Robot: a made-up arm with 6 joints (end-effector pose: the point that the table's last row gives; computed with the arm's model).
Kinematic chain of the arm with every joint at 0, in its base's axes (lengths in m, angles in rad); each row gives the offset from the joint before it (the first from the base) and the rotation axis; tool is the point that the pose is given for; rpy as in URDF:
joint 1: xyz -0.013 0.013 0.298 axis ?
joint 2: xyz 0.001 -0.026 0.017 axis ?
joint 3: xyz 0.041 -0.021 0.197 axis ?
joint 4: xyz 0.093 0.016 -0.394 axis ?
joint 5: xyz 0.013 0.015 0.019 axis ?
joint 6: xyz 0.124 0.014 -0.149 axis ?
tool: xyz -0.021 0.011 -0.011 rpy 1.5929 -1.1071 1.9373
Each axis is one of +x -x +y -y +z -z.
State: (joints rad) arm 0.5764 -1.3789 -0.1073 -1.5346 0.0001 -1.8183
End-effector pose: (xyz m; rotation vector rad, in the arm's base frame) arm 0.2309 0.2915 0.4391 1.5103 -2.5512 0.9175
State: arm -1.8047 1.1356 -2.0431 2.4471 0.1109 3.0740
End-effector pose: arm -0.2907 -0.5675 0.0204 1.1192 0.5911 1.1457
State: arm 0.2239 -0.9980 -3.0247 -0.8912 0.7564 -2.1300
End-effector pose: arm -0.6323 -0.1606 0.7579 0.0047 1.2786 0.2185
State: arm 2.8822 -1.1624 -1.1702 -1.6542 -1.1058 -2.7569
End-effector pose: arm -0.0853 -0.1601 0.6995 -0.8031 -0.3536 0.5324
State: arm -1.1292 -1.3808 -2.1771 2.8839 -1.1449 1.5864
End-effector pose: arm -0.2281 0.1548 0.7244 0.2944 1.6878 0.1448
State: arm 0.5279 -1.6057 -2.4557 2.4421 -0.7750 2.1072
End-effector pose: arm -0.3162 -0.4063 0.6280 -1.0143 0.4132 1.1196
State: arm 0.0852 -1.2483 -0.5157 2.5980 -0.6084 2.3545
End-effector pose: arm 0.2585 -0.1426 0.4183 0.0615 2.2485 1.8859
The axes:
joint 1: +z
joint 2: +y
joint 3: +y
joint 4: -z
joint 5: +y
joint 6: -z

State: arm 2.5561 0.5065 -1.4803 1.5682 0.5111 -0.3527
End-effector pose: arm -0.5411 0.4271 0.2540 -1.0044 -0.7293 -0.6839
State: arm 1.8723 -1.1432 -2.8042 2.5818 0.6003 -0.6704
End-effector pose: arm 0.2289 -0.5801 0.7515 0.6365 1.3608 0.7159
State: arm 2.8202 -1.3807 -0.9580 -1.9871 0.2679 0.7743
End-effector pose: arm -0.2197 0.0563 0.7904 1.4605 0.6195 -1.4930
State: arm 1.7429 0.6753 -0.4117 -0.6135 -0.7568 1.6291
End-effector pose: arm -0.1977 0.2753 -0.0050 -1.5859 -0.8259 -1.5212
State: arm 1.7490 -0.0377 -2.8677 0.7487 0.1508 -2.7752
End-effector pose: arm 0.0988 0.0087 1.0975 -2.1594 0.3535 1.4209
